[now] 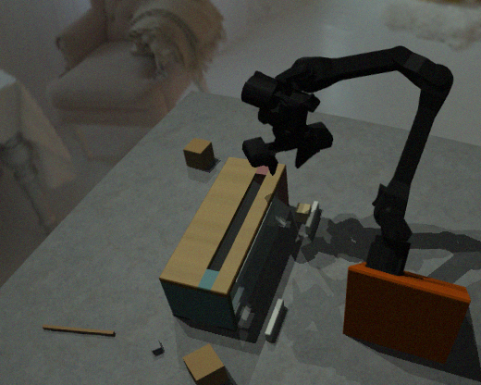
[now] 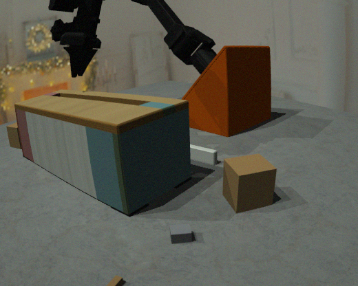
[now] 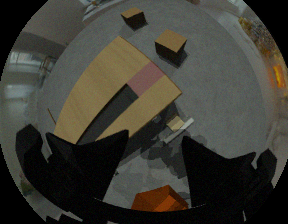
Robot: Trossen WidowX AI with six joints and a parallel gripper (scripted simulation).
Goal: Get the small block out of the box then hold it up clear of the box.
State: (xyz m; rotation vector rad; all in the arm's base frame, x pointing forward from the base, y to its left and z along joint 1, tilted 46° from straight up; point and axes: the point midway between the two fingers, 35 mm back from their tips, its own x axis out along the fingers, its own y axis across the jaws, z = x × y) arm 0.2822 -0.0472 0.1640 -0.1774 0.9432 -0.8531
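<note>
Right now the tan block is 14 cm below my gripper tip, 3 cm to the right of it and 3 cm behind it. Round my gripper tip: box (14 cm to the left, 10 cm below, 2 cm ahead); then thin wooden stick (50 cm to the left, 25 cm ahead, 16 cm below); then grey piece (44 cm to the left, 15 cm below, 6 cm ahead).
</note>
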